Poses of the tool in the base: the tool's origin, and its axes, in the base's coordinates. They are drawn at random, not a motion.
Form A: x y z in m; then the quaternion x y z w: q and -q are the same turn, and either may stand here.
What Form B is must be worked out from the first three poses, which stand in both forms.
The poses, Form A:
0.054 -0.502 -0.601 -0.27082 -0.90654 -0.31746 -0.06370
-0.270 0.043 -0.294 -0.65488 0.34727 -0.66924 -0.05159
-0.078 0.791 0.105 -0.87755 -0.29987 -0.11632 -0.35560
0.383 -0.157 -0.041 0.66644 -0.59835 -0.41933 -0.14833
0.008 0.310 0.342 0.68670 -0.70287 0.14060 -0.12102
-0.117 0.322 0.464 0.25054 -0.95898 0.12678 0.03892
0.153 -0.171 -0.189 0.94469 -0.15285 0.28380 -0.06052
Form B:
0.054 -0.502 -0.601 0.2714 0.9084 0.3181 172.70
-0.270 0.043 -0.294 0.6558 -0.3477 0.6701 174.09
-0.078 0.791 0.105 0.9389 0.3208 0.1245 138.34
0.383 -0.157 -0.041 -0.6739 0.6050 0.4240 162.94
0.008 0.310 0.342 -0.6918 0.7081 -0.1416 166.10
-0.117 0.322 0.464 0.2507 -0.9597 0.1269 175.54
0.153 -0.171 -0.189 -0.9464 0.1531 -0.2843 173.06

